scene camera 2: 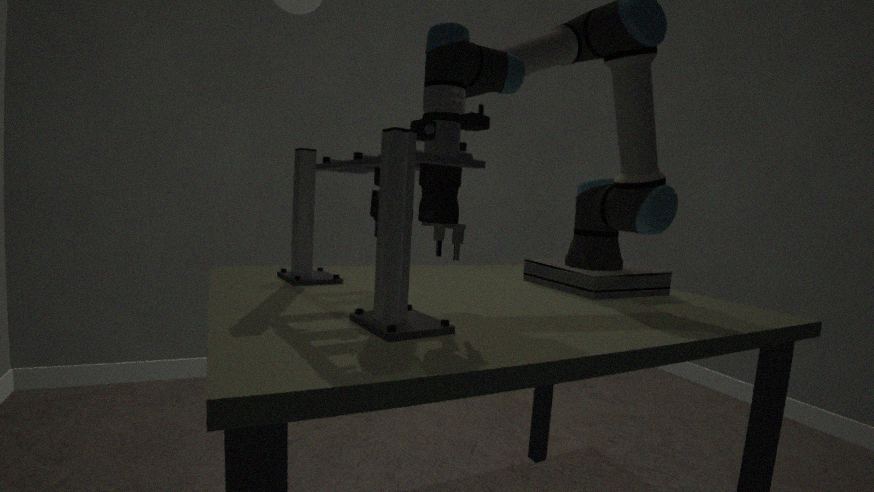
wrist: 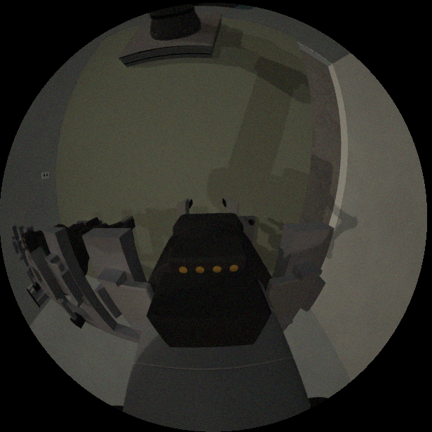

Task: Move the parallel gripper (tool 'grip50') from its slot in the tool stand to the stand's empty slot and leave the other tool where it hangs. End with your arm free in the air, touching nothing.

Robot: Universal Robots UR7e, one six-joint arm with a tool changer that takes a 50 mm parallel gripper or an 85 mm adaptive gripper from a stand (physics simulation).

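Frame: origin at the arm's base, x ahead, y left, z up, level; millimetres.
Seen in the pictures: hand at its tool point: [scene camera 2: 441,149]; arm's base at its link origin: [scene camera 2: 593,266].
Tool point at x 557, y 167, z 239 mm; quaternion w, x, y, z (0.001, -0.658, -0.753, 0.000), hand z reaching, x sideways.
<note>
Offsets run from my tool point to a thing's top centre. "pt": to the spot under its first point. Level surfaces: height alone.
The parallel gripper [scene camera 2: 447,256] [wrist: 207,202] hangs upright in the near slot of the tool stand [scene camera 2: 394,226] [wrist: 107,245], its two fingers pointing down and apart, with nothing between them. The arm's wrist end [scene camera 2: 442,135] is down on top of this tool, with no visible gap. Whether the coupling is locked cannot be seen. Fork arms of the stand flank the tool on both sides in the wrist view. The other tool @[pt 106 mm down, 41 mm ahead, 237 mm right] [scene camera 2: 374,204] [wrist: 80,240], dark, hangs farther along the stand, partly hidden behind the near post in the scene view. The empty slot is hard to make out.
The stand's far post @[pt 137 mm down, 172 mm ahead, 370 mm right] [scene camera 2: 303,213] and near post rise from bolted base plates on the table @[301 mm down] [scene camera 2: 489,342] [wrist: 175,110]. The stand's crossbar carries small dark knobs. The robot's base block [scene camera 2: 596,284] [wrist: 170,50] stands at the other side of the table.
</note>
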